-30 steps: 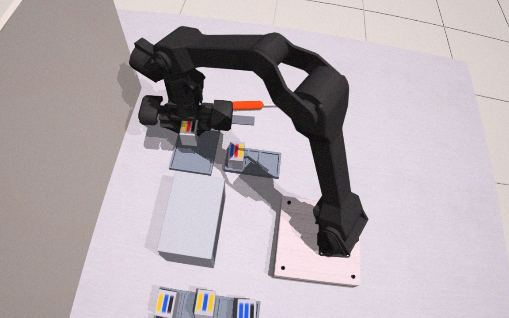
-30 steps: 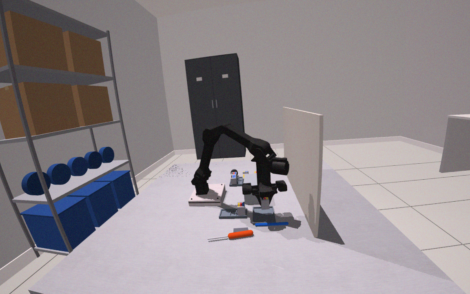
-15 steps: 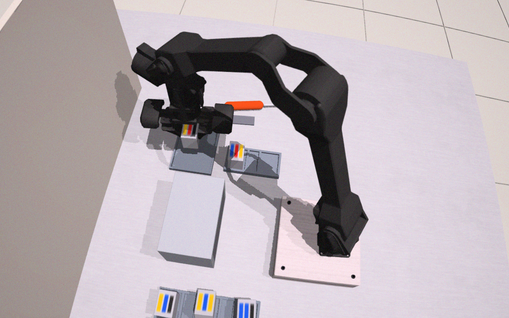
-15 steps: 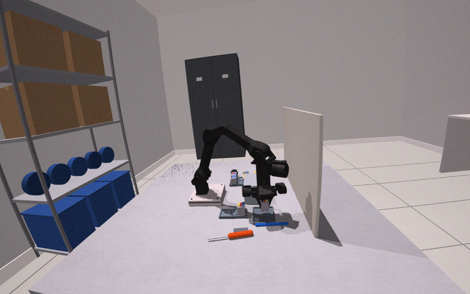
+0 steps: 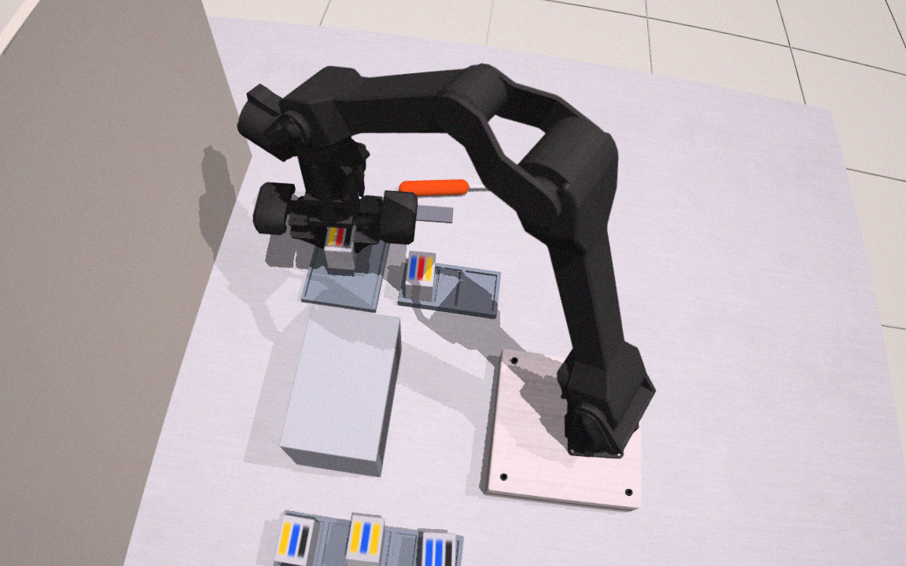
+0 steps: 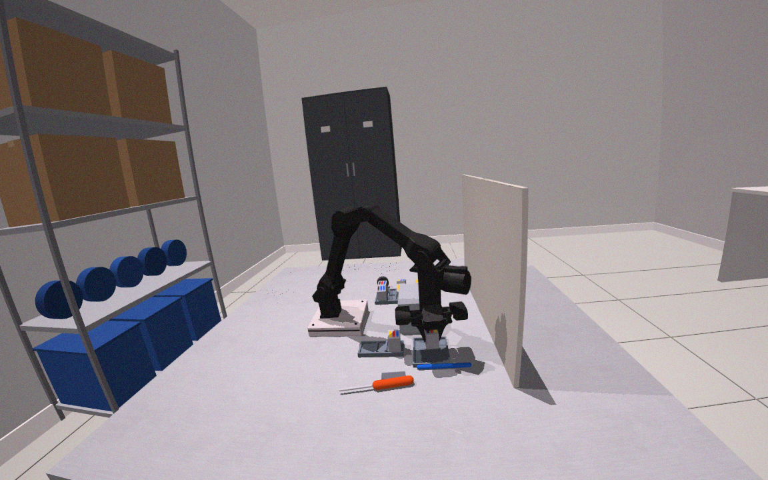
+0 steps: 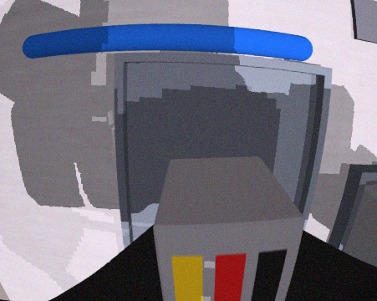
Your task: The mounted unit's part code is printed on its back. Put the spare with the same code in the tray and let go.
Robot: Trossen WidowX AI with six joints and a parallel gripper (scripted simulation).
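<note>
Right now my gripper tip is 2 cm below the spare. From my gripper tip the other things lie so: grey tray: 3 cm below; blue pen: 2 cm ahead, 7 cm to the right, 3 cm below; grey rack: 14 cm behind, 3 cm to the left, 3 cm below.
</note>
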